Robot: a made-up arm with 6 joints.
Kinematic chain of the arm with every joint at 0, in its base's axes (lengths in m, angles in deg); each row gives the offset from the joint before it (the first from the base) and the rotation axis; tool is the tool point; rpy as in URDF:
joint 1: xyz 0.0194 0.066 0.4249 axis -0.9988 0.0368 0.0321
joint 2: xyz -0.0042 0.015 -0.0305 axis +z
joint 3: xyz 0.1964 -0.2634 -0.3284 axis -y
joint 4: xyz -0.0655 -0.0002 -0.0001 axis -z
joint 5: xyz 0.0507 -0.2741 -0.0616 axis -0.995 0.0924 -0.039
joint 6: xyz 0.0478 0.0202 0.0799 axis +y
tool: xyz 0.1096 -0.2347 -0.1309 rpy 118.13 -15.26 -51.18
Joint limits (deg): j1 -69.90..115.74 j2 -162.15..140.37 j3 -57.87..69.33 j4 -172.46..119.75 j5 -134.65..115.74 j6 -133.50..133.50
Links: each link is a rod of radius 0.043 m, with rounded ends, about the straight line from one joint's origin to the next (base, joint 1, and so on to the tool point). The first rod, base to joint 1, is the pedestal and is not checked.
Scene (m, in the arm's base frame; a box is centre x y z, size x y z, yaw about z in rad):
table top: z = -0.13
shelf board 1: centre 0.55 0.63 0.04 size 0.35 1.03 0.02 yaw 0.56
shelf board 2: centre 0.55 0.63 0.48 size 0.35 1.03 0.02 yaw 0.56
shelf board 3: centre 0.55 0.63 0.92 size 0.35 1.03 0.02 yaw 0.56
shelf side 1: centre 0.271 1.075 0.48 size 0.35 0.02 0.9 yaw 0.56
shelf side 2: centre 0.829 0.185 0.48 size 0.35 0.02 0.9 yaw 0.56
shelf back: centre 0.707 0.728 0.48 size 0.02 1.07 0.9 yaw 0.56
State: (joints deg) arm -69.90 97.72 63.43 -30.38 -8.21 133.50
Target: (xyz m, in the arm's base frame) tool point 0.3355 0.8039 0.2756
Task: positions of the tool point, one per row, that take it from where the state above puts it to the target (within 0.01 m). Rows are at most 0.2 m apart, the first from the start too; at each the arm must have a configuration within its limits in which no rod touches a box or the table.
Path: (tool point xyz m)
1: 0.6430 0.3103 0.7110
2: 0.5455 0.2507 0.7124
3: 0.4376 0.2112 0.6933
4: 0.4033 0.3323 0.6975
5: 0.3540 0.4577 0.6541
6: 0.2899 0.5677 0.5629
7: 0.2119 0.6433 0.4316
8: 0.1214 0.6697 0.2756
9: 0.2220 0.7532 0.2764
10: 0.3355 0.8039 0.2757

